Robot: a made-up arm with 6 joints. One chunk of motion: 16 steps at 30 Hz.
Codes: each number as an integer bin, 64 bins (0 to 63) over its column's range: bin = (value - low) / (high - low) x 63, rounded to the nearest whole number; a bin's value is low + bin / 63 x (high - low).
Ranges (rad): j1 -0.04..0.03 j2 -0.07..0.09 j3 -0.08..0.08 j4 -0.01..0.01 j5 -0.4..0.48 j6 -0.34..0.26
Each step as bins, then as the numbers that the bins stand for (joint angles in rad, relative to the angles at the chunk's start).
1 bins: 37 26 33 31 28 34
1 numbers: 0.0011 -0.0040 0.0038 -0.0002 -0.0089 -0.0162
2 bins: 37 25 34 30 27 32
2 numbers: 0.0011 -0.0065 0.0063 -0.0005 -0.0229 -0.0352
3 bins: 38 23 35 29 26 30
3 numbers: 0.0022 -0.0116 0.0089 -0.0008 -0.0368 -0.0543
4 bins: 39 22 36 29 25 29
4 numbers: 0.0033 -0.0141 0.0114 -0.0008 -0.0508 -0.0638
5 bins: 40 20 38 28 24 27
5 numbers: 0.0044 -0.0192 0.0165 -0.0011 -0.0648 -0.0829
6 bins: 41 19 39 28 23 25
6 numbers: 0.0056 -0.0217 0.0190 -0.0011 -0.0787 -0.1019
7 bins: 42 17 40 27 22 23
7 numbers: 0.0067 -0.0268 0.0216 -0.0014 -0.0927 -0.1210
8 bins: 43 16 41 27 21 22
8 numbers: 0.0078 -0.0294 0.0241 -0.0014 -0.1067 -0.1305
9 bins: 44 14 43 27 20 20
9 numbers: 0.0089 -0.0344 0.0292 -0.0014 -0.1206 -0.1495
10 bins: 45 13 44 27 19 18
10 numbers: 0.0100 -0.0370 0.0317 -0.0014 -0.1346 -0.1686
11 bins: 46 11 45 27 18 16
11 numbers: 0.0111 -0.0421 0.0343 -0.0014 -0.1486 -0.1876
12 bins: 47 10 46 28 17 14
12 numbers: 0.0122 -0.0446 0.0368 -0.0011 -0.1625 -0.2067
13 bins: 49 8 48 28 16 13
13 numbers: 0.0144 -0.0497 0.0419 -0.0011 -0.1765 -0.2162
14 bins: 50 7 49 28 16 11
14 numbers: 0.0156 -0.0522 0.0444 -0.0011 -0.1765 -0.2352
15 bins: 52 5 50 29 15 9
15 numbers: 0.0178 -0.0573 0.0470 -0.0008 -0.1905 -0.2543
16 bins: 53 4 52 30 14 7
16 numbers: 0.0189 -0.0598 0.0521 -0.0005 -0.2044 -0.2733
